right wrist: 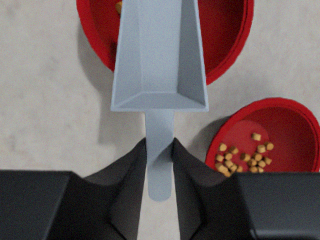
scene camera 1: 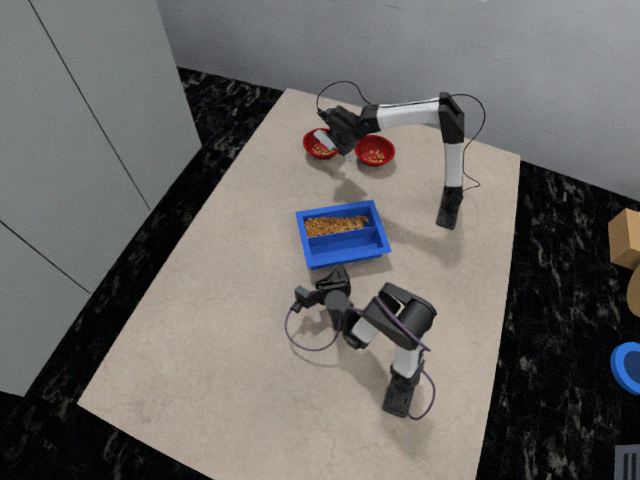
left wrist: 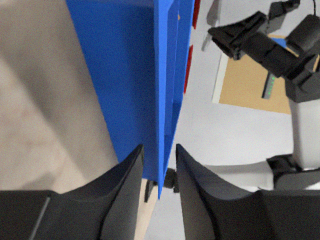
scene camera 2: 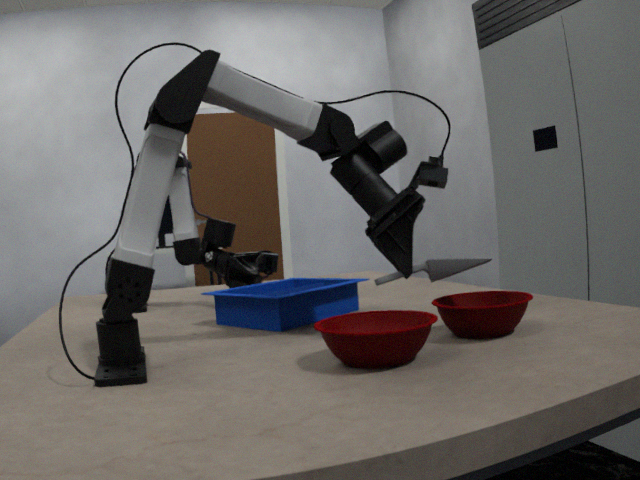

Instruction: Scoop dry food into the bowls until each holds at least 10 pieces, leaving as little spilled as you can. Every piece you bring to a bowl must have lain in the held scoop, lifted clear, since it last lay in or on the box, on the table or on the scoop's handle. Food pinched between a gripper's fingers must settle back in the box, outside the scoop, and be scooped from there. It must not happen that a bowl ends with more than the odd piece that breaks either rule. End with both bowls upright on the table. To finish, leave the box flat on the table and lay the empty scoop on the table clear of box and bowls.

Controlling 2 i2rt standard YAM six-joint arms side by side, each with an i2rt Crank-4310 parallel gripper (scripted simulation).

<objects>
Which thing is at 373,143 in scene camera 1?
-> A red bowl.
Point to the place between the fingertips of the right gripper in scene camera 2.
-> At 409,276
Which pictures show the blue box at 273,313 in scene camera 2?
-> Scene camera 1, the left wrist view and scene camera 2 only.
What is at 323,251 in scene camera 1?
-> A blue box.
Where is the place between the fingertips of the left gripper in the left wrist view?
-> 159,146
</objects>
